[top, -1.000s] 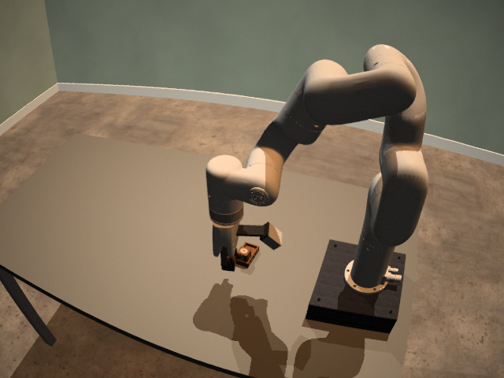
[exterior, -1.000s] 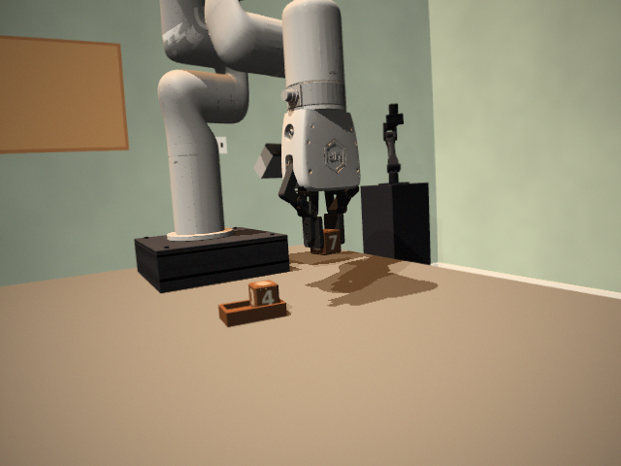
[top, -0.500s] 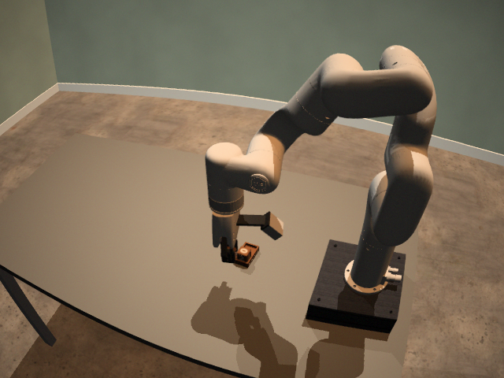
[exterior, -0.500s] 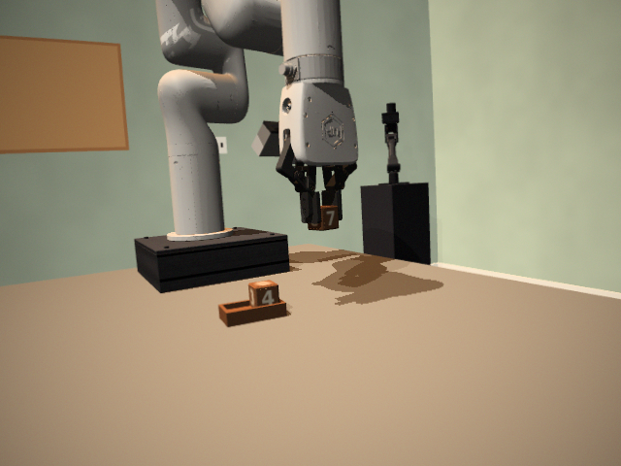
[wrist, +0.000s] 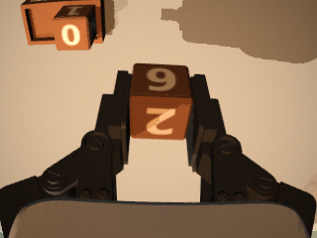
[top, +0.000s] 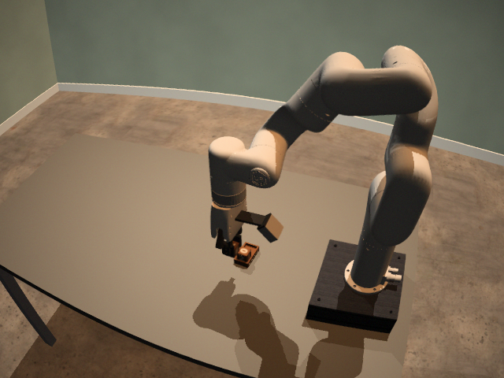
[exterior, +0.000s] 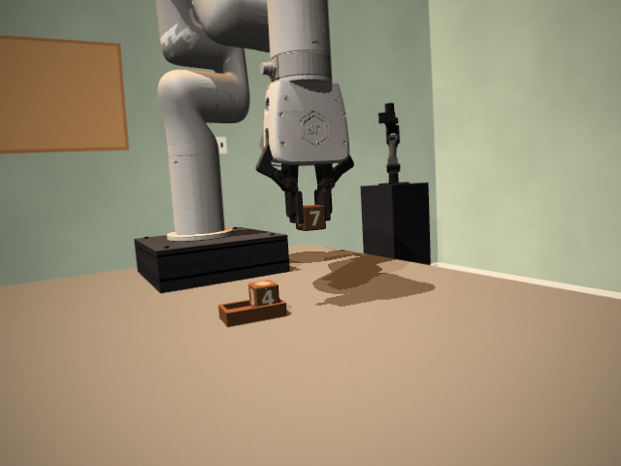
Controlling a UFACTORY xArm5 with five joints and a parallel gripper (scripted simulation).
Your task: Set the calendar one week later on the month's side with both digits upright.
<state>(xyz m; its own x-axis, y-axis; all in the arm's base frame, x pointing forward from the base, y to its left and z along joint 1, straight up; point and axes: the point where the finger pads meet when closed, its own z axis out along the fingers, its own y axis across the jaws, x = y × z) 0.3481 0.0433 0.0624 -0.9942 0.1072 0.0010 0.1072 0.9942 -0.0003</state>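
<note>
The brown tray is 1 cm behind my hand, 9 cm to the right of it and 12 cm below it.
</note>
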